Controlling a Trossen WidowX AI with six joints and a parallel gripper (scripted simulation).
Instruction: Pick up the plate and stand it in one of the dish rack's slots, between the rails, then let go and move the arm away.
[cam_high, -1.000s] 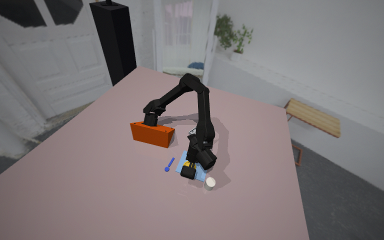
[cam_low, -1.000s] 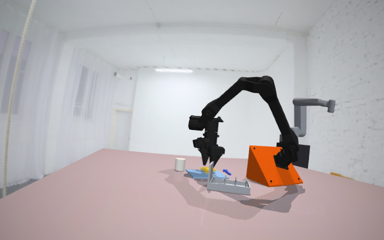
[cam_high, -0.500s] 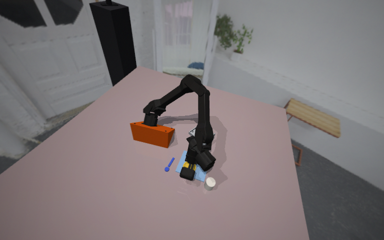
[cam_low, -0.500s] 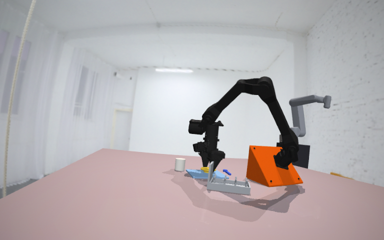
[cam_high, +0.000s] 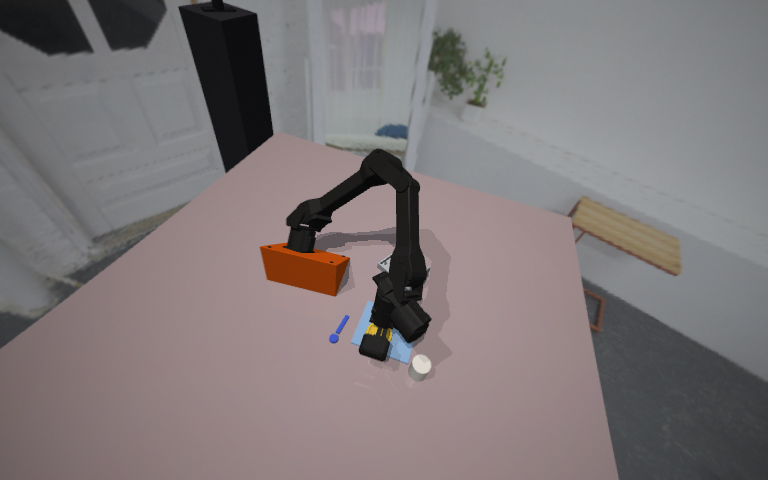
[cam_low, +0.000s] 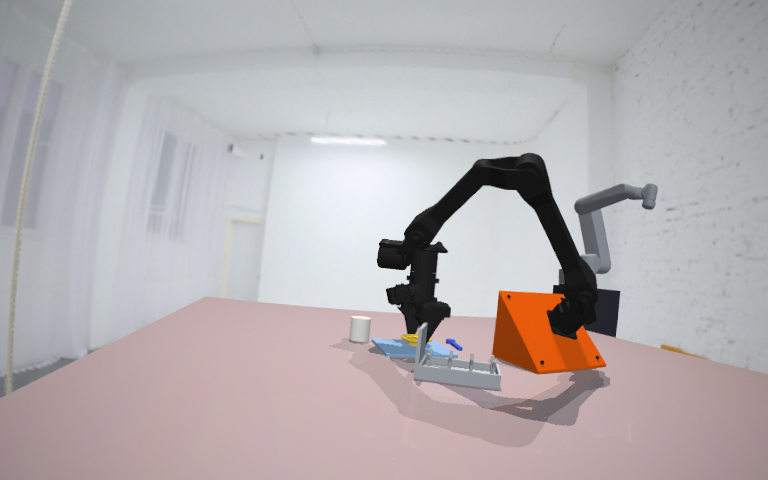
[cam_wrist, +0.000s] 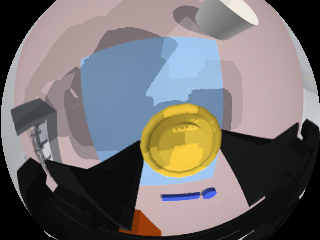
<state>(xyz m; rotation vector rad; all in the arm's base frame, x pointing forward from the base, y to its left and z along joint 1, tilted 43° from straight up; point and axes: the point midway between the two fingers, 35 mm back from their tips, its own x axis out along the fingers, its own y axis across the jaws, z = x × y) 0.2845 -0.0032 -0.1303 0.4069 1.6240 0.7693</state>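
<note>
The light blue mat lies 1 cm ahead of my gripper tip and 3 cm to the left of it. From my gripper tip the other things lie so: blue spoon: 10 cm behind, 4 cm to the right; then cream cup: 12 cm ahead, 4 cm to the right, 2 cm above; then yellow plate: 1 cm above.
</note>
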